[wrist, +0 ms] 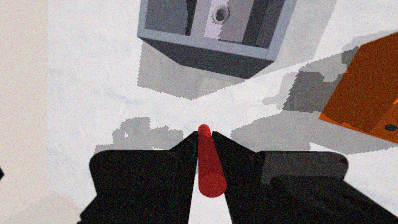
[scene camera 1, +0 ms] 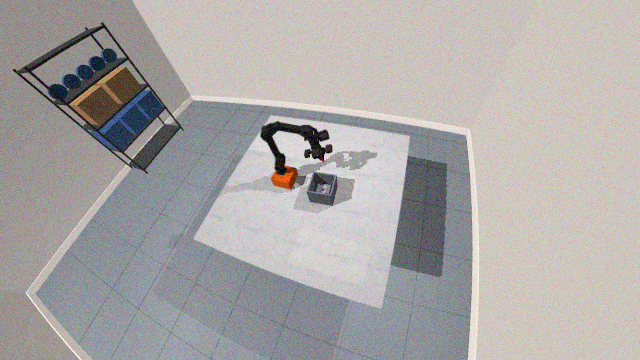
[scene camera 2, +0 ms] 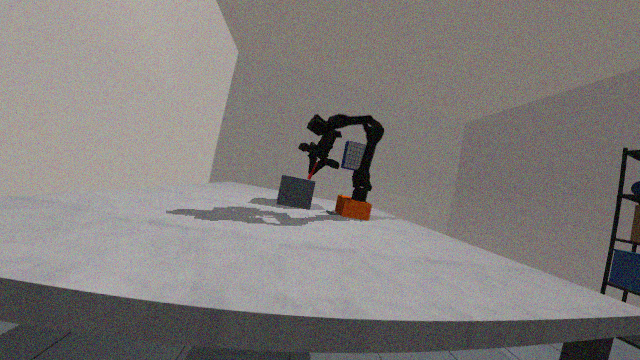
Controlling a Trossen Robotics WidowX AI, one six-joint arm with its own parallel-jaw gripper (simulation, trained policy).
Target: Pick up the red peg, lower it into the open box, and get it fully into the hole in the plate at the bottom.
Labels:
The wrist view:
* gripper: 205, 135
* red peg: 211, 181
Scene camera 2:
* gripper: 310, 174

